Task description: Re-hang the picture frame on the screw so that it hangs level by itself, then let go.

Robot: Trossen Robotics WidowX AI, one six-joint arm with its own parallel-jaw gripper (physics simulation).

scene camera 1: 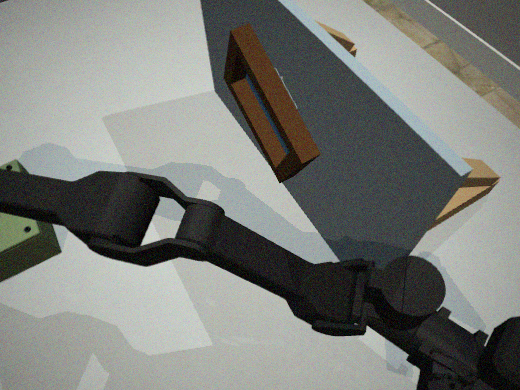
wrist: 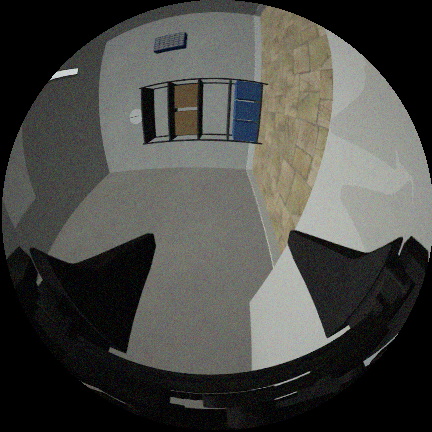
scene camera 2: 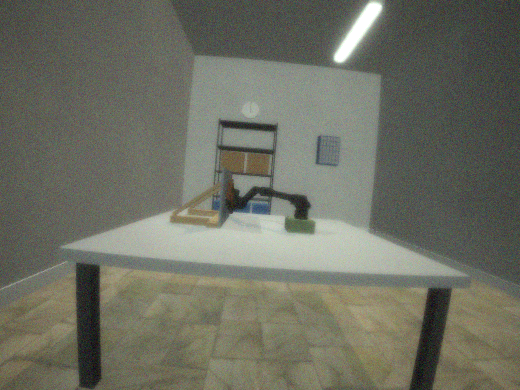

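Where they show: gripper, between the fingertips: [wrist: 223, 239]; arm's base, origin of its link: [scene camera 2: 301, 218].
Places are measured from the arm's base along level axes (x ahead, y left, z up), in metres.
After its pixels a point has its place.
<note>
The brown picture frame [scene camera 1: 280, 97] {x 0.404, y -0.170, z 0.148 m} [scene camera 2: 230, 191] {x 0.400, y -0.053, z 0.117 m} is against the dark face of the upright panel [scene camera 1: 360, 150] [scene camera 2: 223, 200] {x 0.423, y -0.043, z 0.071 m}. In scene camera 1 its long side is not parallel to the panel's top edge; the end nearer my wrist looks lower. A thin pale line shows at its panel side. The screw does not show, and how the frame hangs on it is hidden. My gripper [wrist: 223, 239] {x 0.466, y -0.587, z 0.032 m} is open, with no object between its fingers. In scene camera 1 my wrist is at the lower right, apart from the frame, and the fingertips do not show. The frame does not show in the wrist view.
Wooden braces [scene camera 1: 475, 171] {x 0.610, y -0.331, z 0.041 m} [scene camera 2: 196, 220] {x 0.558, y 0.050, z -0.045 m} stand behind the panel. My arm rises from a green block [scene camera 1: 17, 235] {x 0.047, y -0.071, z -0.001 m} [scene camera 2: 300, 226] {x 0.013, y 0.062, z -0.032 m} on the white table [scene camera 1: 75, 60] {x 0.223, y 0.333, z -0.068 m} [scene camera 2: 250, 254] {x 0.274, y 0.521, z -0.068 m} and passes in front of the panel's lower end. A shelf unit [scene camera 2: 248, 125] [wrist: 148, 115] stands at the far wall.
</note>
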